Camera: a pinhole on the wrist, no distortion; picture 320 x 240 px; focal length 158.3 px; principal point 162.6 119.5 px. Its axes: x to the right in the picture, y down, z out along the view. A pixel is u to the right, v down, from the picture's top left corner.
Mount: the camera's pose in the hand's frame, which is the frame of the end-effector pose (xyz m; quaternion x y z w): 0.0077 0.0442 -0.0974 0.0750 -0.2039 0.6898 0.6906
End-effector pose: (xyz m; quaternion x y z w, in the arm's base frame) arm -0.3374 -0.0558 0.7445 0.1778 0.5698 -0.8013 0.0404
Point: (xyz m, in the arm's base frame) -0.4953 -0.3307 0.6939
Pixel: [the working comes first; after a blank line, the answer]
In the camera's frame: 0.1908 -0.1813 0.2980

264 23
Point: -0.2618 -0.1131 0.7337
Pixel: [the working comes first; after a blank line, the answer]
In the camera's frame: 0.0579 0.0584 0.1297

233 191
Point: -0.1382 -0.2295 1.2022
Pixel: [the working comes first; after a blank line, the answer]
In the camera's frame: -0.1706 0.2894 0.5075

109 210
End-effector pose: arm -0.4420 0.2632 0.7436 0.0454 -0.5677 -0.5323 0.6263
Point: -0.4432 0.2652 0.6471
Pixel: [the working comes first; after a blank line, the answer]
In the camera's frame: -0.0717 0.0560 0.1138

63 197
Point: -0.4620 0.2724 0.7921
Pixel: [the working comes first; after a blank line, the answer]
In the camera's frame: 0.0322 -0.0464 0.1259

203 61
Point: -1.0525 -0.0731 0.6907
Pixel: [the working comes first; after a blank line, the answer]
In the camera's frame: -0.4259 -0.4083 0.4967

outside the picture
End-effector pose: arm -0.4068 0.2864 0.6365 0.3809 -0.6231 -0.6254 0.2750
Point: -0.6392 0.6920 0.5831
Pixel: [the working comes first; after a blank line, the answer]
In the camera's frame: 0.1198 0.1030 0.5462

197 149
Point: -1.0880 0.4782 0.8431
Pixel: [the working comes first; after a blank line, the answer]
In the camera's frame: 0.4996 -0.3098 0.5559

305 31
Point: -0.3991 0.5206 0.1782
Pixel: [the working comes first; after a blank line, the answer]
In the camera's frame: -0.3720 0.0756 0.4547

33 146
